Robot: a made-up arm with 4 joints. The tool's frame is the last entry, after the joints. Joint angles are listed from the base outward. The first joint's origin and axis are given. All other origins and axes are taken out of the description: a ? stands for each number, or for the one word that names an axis. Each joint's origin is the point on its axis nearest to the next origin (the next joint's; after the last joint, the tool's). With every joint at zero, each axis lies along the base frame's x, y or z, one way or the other. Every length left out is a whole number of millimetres.
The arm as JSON. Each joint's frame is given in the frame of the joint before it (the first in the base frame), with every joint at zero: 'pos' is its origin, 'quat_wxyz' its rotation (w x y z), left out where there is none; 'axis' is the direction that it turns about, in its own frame. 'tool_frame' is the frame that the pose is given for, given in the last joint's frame.
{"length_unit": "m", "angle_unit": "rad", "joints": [
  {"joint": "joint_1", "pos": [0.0, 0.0, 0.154], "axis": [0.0, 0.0, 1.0]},
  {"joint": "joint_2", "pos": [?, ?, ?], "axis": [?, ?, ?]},
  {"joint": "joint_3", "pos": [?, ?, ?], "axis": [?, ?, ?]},
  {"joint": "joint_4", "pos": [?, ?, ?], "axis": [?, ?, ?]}
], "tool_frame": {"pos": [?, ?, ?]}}
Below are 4 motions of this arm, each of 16 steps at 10 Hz.
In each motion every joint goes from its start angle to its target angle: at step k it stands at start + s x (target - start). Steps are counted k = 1, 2, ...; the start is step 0. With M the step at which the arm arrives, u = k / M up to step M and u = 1 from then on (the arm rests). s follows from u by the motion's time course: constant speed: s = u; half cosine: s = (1 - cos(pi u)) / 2; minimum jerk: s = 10 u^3 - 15 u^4 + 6 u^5.
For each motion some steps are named. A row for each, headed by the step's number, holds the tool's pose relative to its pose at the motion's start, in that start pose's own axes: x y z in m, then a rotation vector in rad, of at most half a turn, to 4 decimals.
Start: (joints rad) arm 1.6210 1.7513 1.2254 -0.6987
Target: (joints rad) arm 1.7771 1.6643 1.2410 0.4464
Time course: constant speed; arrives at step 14
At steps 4, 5, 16:
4: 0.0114 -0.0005 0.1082 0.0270 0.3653 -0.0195
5: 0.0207 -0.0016 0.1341 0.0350 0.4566 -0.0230
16: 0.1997 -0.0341 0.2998 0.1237 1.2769 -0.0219

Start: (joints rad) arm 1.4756 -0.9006 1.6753 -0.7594
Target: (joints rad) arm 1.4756 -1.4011 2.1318 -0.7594
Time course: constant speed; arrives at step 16
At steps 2, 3, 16:
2: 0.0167 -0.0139 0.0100 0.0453 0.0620 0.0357
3: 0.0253 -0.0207 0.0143 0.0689 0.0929 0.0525
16: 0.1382 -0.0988 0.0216 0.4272 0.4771 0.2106

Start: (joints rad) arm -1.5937 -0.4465 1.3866 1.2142
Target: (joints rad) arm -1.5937 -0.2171 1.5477 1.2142
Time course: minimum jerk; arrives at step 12
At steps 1, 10, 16:
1: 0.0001 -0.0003 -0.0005 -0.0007 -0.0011 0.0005
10: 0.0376 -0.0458 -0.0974 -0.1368 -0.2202 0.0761
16: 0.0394 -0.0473 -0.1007 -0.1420 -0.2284 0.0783

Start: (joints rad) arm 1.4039 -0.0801 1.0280 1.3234
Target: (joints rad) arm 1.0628 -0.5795 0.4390 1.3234
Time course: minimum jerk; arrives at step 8
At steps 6, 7, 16:
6: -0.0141 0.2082 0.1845 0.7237 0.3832 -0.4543
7: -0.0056 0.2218 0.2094 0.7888 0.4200 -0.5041
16: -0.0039 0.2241 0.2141 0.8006 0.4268 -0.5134

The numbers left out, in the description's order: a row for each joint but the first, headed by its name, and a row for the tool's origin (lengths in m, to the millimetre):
joint_2: xyz 0.069 0.004 0.0, axis 1.0 0.0 0.0
joint_3: xyz 0.0 -0.072 0.202, axis 0.0 0.0 1.0
joint_4: xyz -0.044 -0.118 0.0, axis 0.0 1.0 0.0
tool: xyz -0.316 0.0 -0.034

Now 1 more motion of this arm.
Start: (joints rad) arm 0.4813 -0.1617 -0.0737 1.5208
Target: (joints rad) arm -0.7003 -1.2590 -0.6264 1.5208
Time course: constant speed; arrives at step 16
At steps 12, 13, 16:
12: 0.0927 0.4118 0.2348 1.1021 0.2707 -0.9606
13: 0.1239 0.4196 0.2753 1.1714 0.3115 -1.0483
16: 0.2349 0.4087 0.3901 1.3453 0.4529 -1.3181

